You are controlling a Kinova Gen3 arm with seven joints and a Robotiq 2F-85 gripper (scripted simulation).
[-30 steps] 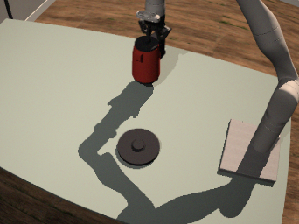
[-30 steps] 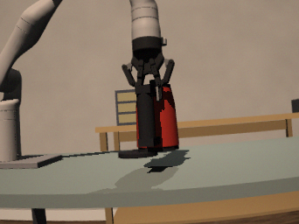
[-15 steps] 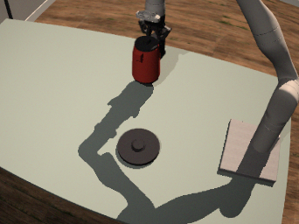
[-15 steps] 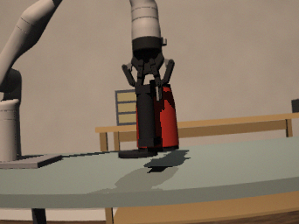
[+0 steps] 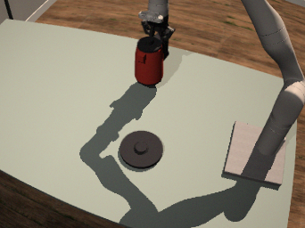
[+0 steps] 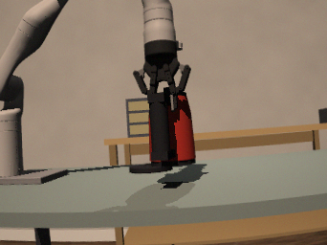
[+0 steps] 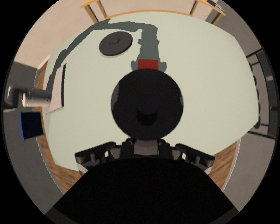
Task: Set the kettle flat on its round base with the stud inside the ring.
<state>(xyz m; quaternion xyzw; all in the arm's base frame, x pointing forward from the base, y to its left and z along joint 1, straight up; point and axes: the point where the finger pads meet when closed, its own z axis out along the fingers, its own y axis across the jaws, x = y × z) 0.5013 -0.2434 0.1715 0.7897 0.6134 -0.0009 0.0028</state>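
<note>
The red kettle lies 10 mm ahead of my hand, 30 mm to the left of it and 50 mm below it. From my hand the other things lie so: round dark base (50 mm behind, 370 mm to the left, 180 mm below).
</note>
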